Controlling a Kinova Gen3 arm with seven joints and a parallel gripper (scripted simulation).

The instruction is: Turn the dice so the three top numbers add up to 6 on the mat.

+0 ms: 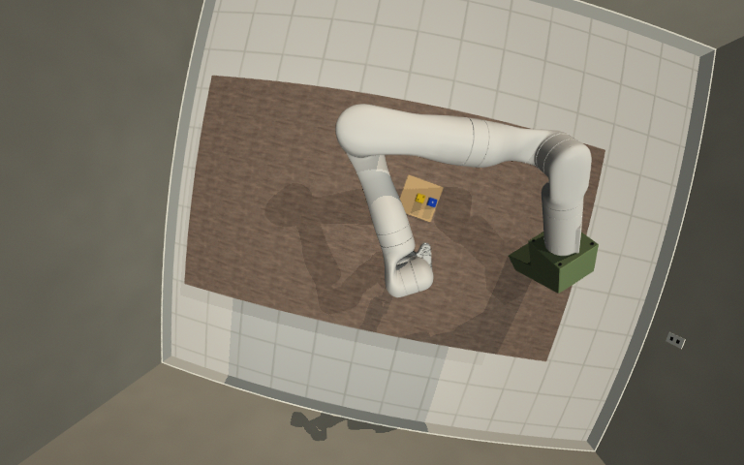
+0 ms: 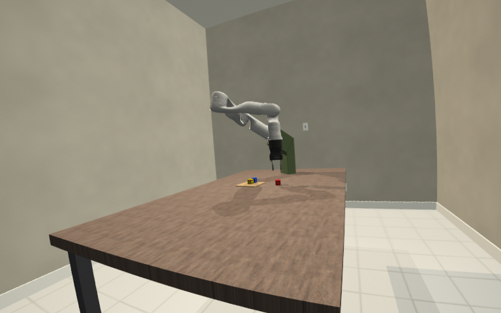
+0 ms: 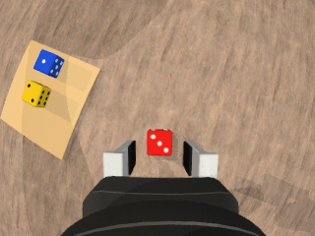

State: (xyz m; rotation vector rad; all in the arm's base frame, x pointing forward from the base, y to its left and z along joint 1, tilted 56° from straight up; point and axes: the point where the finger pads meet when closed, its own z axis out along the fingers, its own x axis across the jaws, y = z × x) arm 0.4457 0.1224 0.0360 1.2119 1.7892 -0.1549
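Now: hand 9 cm above the red die. The rest, counted from my hand: yellow die (18 cm to the right, 9 cm below, 4 cm behind); blue die (16 cm to the right, 9 cm below, 9 cm behind); tan mat (18 cm to the right, 10 cm below, 4 cm behind).
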